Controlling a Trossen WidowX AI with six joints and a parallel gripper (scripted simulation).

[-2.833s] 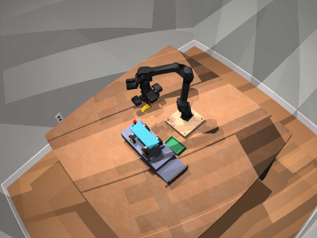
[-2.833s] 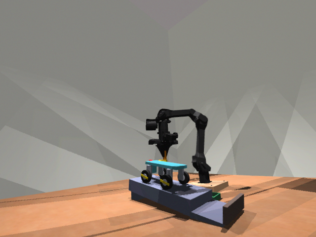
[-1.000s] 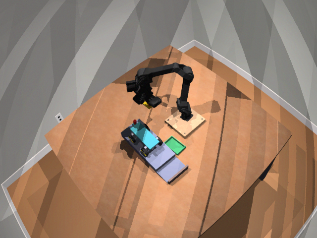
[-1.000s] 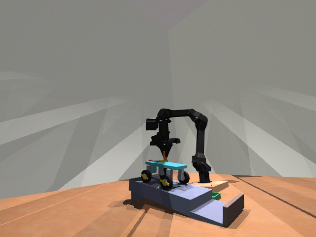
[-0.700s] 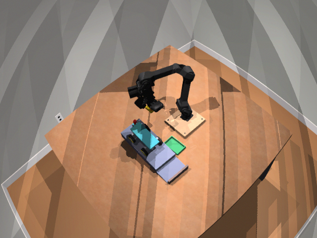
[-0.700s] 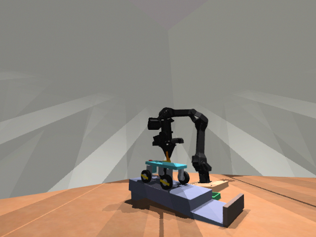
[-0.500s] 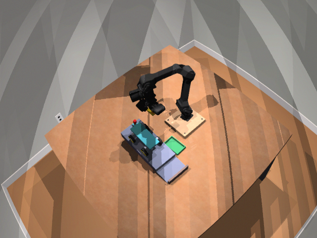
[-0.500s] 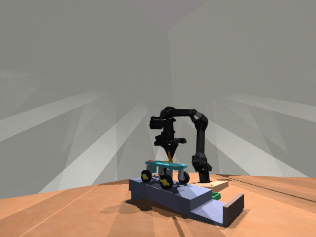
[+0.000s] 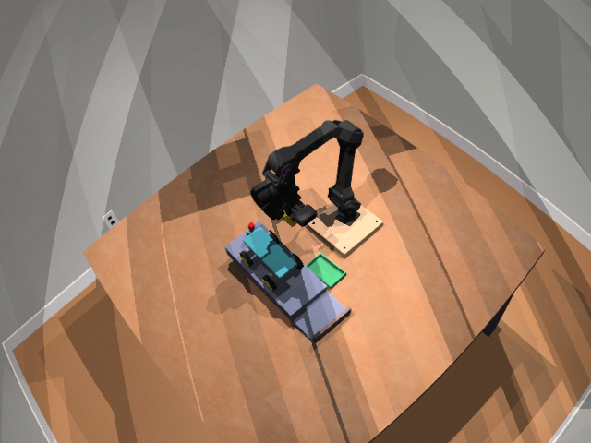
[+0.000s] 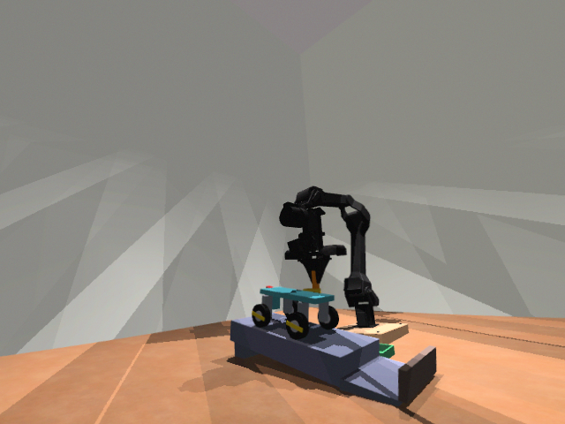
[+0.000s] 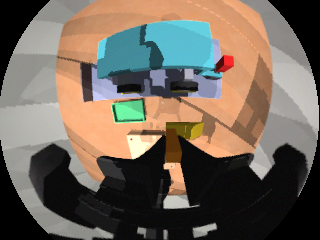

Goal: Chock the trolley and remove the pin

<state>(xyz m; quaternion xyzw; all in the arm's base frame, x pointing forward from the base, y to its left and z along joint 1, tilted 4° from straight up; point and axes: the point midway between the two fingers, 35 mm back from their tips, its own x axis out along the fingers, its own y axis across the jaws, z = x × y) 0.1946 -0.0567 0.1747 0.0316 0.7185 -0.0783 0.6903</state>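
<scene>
Now: the trolley 130 mm ahead of my gripper tip, 60 mm below it and 10 mm to the left of it. From my gripper tip the other things lie so: dark stop wall 280 mm to the left, 170 mm ahead, 140 mm below; yellow chock 20 mm to the right, 10 mm below; green tray 180 mm below, 130 mm to the left, 20 mm ahead.
</scene>
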